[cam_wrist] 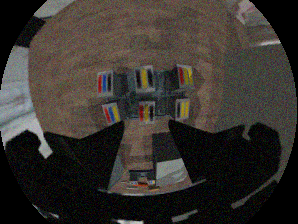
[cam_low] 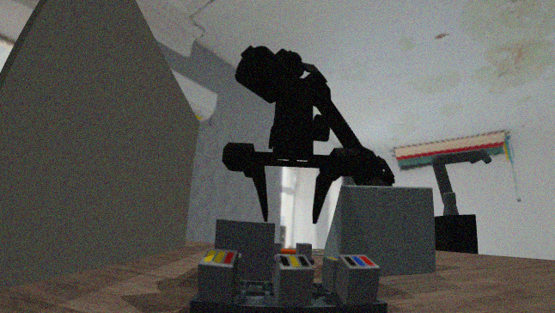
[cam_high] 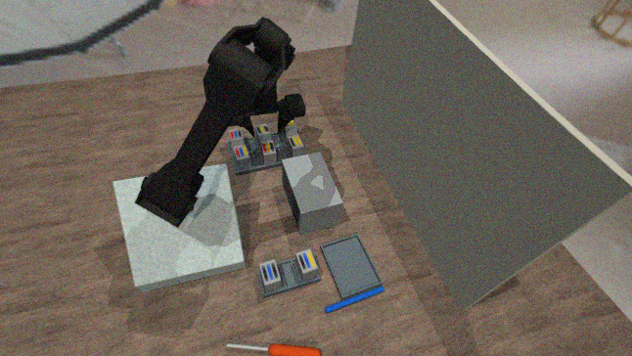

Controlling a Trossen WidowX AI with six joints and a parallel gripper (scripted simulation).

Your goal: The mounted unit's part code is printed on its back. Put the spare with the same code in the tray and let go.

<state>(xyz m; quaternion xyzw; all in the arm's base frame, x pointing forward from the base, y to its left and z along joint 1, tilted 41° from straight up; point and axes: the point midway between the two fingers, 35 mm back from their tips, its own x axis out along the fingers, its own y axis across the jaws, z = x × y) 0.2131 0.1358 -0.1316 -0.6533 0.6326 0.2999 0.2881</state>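
Right now the grey spare is 6 cm below my gripper tip. The rest, counted from my gripper tip: wall panel (31 cm ahead, 15 cm to the right, 13 cm above); then grey mounted unit (16 cm to the right, 8 cm ahead, 5 cm below); then flat grey tray (35 cm to the right, 13 cm ahead, 10 cm below).
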